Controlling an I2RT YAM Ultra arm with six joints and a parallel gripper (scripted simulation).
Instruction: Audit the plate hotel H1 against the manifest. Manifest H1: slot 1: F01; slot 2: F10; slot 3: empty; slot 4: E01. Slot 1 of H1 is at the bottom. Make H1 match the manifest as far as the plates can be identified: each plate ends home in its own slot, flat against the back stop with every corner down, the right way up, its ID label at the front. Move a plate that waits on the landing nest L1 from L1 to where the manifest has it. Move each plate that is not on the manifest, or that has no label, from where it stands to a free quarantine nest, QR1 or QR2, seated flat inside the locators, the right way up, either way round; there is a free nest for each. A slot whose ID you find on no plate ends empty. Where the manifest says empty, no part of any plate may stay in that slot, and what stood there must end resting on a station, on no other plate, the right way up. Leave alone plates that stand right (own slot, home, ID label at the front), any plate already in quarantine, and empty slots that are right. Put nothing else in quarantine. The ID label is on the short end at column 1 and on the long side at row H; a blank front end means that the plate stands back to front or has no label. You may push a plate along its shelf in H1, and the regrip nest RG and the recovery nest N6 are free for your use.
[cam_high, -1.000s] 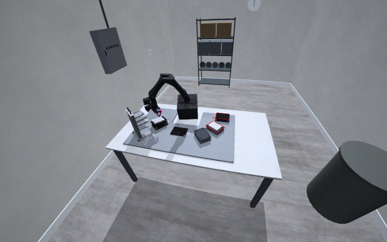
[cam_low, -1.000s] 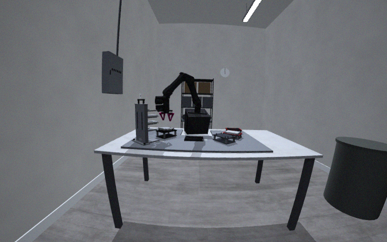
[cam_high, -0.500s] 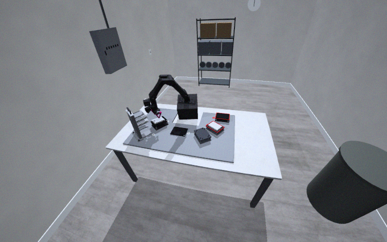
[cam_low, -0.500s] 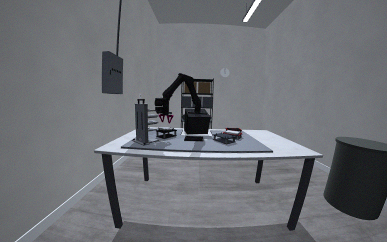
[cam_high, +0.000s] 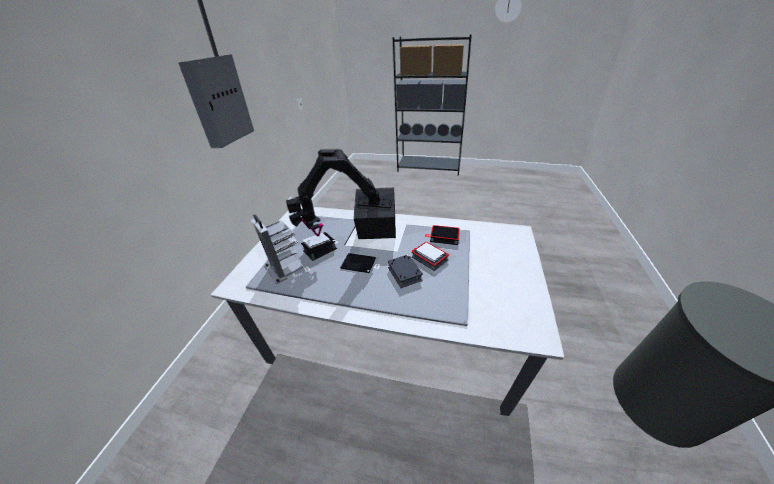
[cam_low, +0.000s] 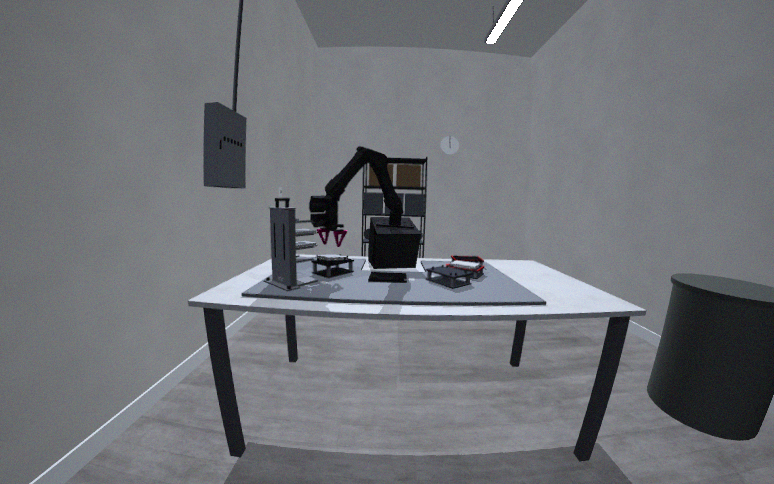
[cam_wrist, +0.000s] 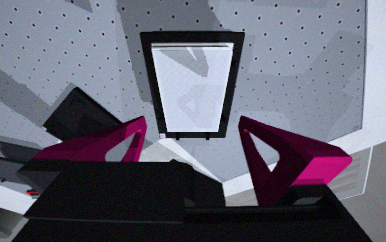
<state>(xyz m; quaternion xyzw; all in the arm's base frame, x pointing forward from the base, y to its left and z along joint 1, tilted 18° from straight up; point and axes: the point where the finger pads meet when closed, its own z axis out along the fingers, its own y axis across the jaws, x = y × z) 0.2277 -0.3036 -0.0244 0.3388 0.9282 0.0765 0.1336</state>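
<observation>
Right now my hand is 10 mm past the black regrip nest and 80 mm above it. Also, from my hand: H1 tag 160 mm ahead, 10 mm to the right, 140 mm below.
</observation>
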